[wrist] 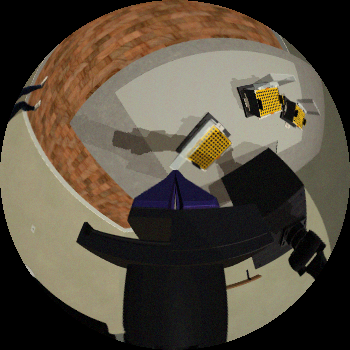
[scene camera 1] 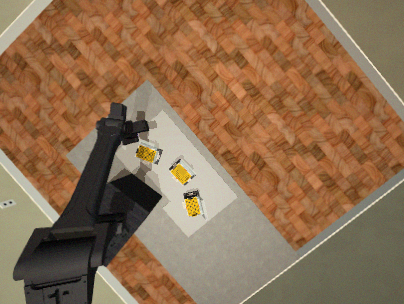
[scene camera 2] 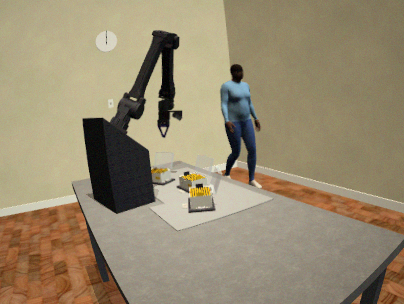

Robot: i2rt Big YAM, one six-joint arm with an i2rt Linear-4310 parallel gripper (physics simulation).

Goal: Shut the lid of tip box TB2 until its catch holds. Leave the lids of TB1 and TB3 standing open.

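Places are measured from the arm's base along level axes (x right, y ahead, z up), in metres.
Pixels of known places: gripper, fingertip midpoint: (wrist: 174,174) (scene camera 1: 136,135) (scene camera 2: 163,137); arm's base, origin of the base link: (wrist: 292,230) (scene camera 2: 115,131).
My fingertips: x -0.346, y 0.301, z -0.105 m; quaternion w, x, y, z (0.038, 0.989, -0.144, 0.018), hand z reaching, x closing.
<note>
Ahead of a thing's pixels: the offset from my fingertips to its middle. "spot": to the spot under its first point. Level surfaces: height alone.
TB2 @[dz -0.156, dx +0.080, dy -0.077 m] (scene camera 1: 146,153) (scene camera 2: 161,176) (wrist: 210,146), the tip box nearest my gripper, holds yellow tips. Its clear lid @[dz -0.116, dx +0.040, dy -0.023 m] (scene camera 2: 164,159) (wrist: 192,142) stands up, seen nearly edge-on in the wrist view. TB3 @[dz -0.156, dx +0.308, dy +0.046 m] (scene camera 1: 181,173) (scene camera 2: 192,181) (wrist: 268,101) is the middle box, its clear lid @[dz -0.116, dx +0.294, dy +0.111 m] (scene camera 2: 204,166) (wrist: 284,79) open. TB1 @[dz -0.156, dx +0.528, dy -0.005 m] (scene camera 1: 192,206) (scene camera 2: 201,198) (wrist: 298,118) is farthest from my gripper, its lid @[spot: dz -0.153, dx +0.573, dy +0.043 m] (scene camera 1: 202,209) (wrist: 312,107) open. Labels are not readable. My gripper (scene camera 2: 163,135) (wrist: 174,174) is shut and empty, above the TB2 end of the mat; its fingertips are hidden in scene camera 1.
A tall black block (scene camera 1: 136,190) (scene camera 2: 117,167) (wrist: 265,177) stands beside the boxes, near the arm's base. The boxes stand on a light mat @[dz -0.221 m] (scene camera 1: 215,195) (scene camera 2: 240,200) (wrist: 150,95) on a grey table @[dz -0.224 m] (scene camera 1: 240,260) (scene camera 2: 250,250). A person (scene camera 2: 237,100) stands beyond the table.
</note>
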